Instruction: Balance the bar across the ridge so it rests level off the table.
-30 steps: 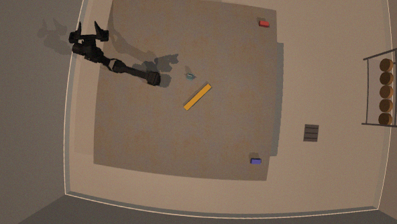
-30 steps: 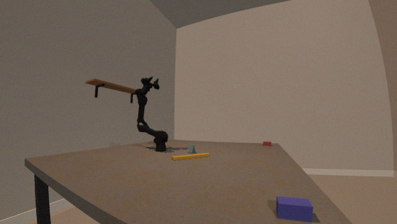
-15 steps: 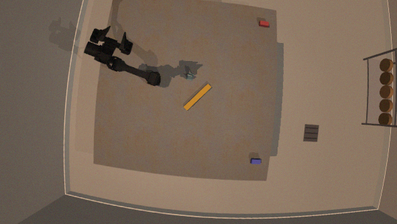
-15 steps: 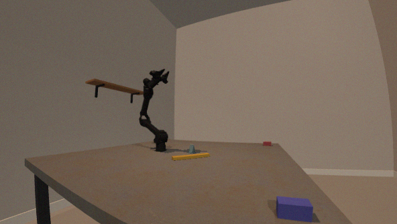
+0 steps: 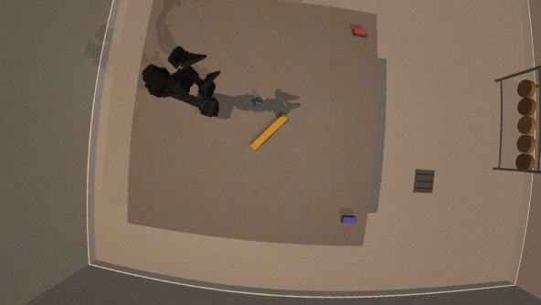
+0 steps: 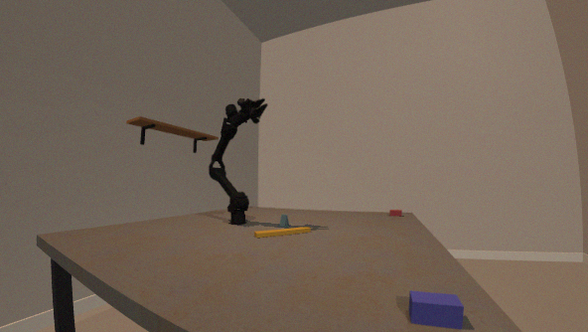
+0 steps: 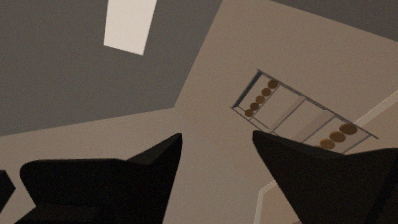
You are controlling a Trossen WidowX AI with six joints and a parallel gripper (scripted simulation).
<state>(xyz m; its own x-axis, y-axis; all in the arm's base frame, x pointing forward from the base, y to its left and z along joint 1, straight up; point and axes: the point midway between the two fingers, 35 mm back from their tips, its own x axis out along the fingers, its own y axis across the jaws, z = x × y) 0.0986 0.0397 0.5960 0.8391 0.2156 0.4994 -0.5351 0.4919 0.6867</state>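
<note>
My gripper tip is 61 cm above the bar, 17 cm short of it and 14 cm to the left of it. From my gripper tip the other things lie so: red block 61 cm ahead, 60 cm below, 45 cm to the left; purple block 61 cm ahead, 60 cm below, 55 cm to the right.
</note>
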